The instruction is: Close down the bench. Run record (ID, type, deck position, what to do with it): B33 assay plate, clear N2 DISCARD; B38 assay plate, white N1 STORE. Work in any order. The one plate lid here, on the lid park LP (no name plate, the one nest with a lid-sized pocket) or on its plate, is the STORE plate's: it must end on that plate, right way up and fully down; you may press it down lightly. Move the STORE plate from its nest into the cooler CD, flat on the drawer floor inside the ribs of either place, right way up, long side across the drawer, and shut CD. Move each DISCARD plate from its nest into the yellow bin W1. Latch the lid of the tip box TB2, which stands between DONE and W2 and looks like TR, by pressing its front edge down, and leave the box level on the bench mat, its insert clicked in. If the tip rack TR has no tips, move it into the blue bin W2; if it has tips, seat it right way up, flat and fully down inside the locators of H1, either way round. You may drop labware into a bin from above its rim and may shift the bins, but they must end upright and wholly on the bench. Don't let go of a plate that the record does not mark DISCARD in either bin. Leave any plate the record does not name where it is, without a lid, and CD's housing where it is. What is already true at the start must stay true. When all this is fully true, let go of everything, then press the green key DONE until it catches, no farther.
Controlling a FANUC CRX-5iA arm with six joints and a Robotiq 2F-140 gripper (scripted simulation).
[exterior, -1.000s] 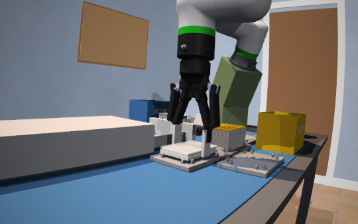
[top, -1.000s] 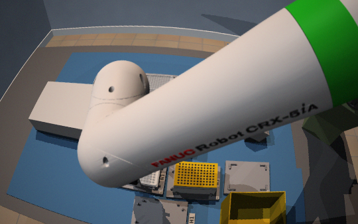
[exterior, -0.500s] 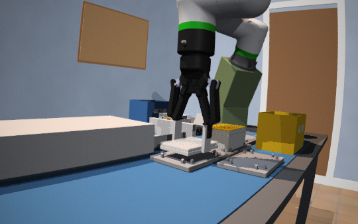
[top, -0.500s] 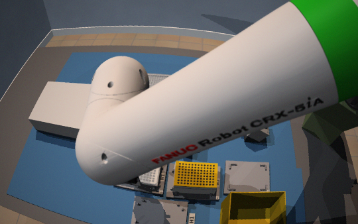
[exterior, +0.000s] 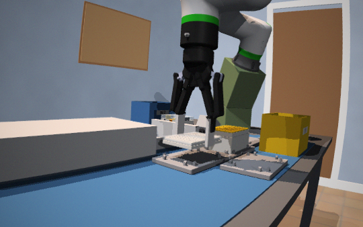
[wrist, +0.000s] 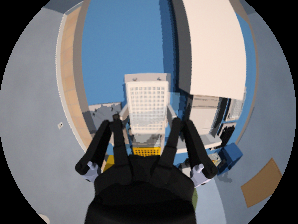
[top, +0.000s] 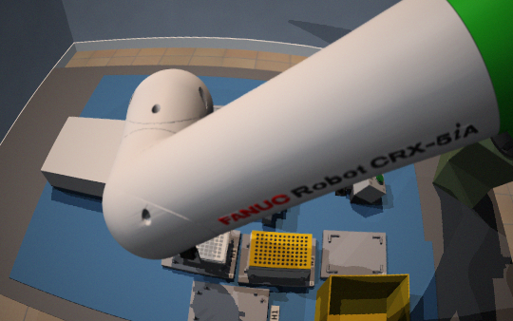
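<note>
The cooler drawer lies 180 mm to the right of my hand, 50 mm below it and 40 mm behind it. Round my hand: cooler CD (200 mm to the right, 90 mm ahead, 40 mm below); then nest H1 (150 mm to the left, 70 mm below, 60 mm behind); then tip rack TR (180 mm behind, 20 mm to the left, 20 mm below).
</note>
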